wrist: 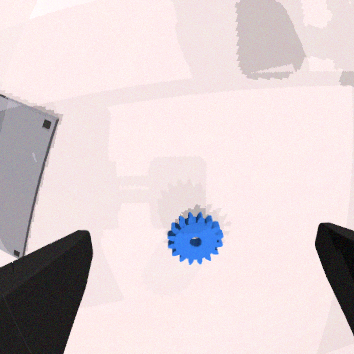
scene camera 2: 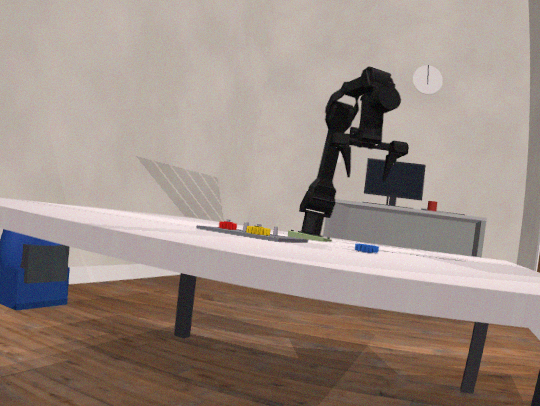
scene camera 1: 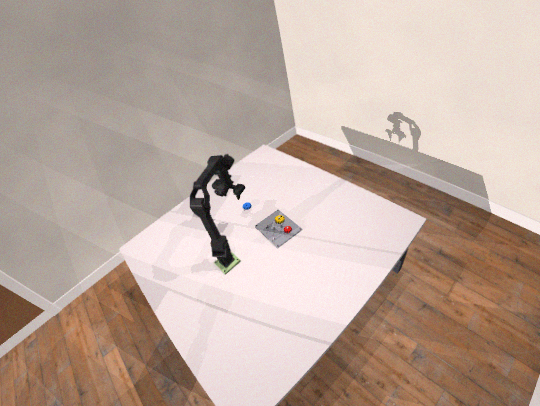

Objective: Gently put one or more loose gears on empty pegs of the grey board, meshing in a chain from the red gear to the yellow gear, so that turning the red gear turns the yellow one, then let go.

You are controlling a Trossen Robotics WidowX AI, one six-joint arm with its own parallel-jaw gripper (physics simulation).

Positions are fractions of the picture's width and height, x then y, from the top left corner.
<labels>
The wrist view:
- my gripper: 0.59,0.68
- blue gear: 0.51,0.68, on the table
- grey board: 0.10,0.37
</labels>
